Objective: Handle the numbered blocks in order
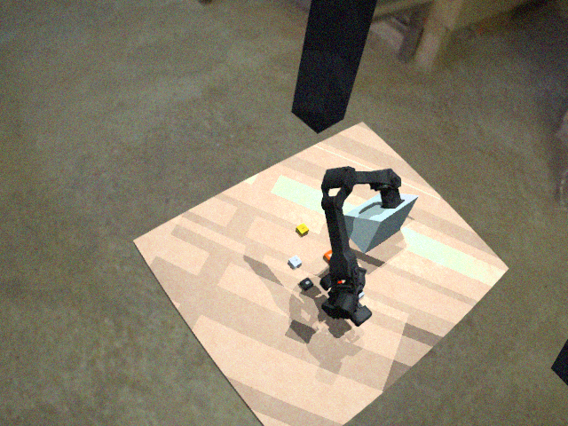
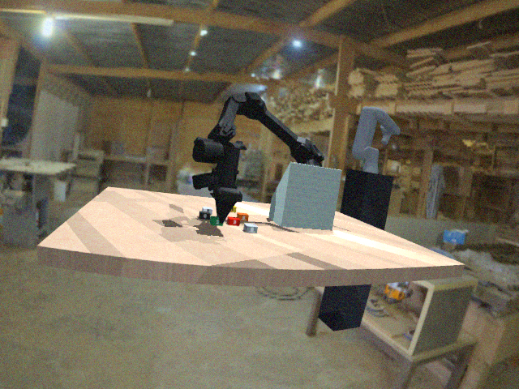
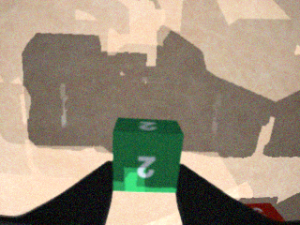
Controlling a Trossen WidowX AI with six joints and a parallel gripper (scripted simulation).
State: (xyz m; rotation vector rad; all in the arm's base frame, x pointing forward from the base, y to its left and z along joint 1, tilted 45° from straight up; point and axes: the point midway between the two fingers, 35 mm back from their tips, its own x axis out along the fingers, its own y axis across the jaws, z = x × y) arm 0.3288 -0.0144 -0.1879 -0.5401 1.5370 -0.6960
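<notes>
Now: the red block 80 mm to the right of my gripper tip, 60 mm behind it and 10 mm below it. Round my gripper tip: black block: 140 mm to the right, 20 mm ahead, 10 mm below; grey block: 90 mm behind, 10 mm below; green block: 10 mm ahead.
</notes>
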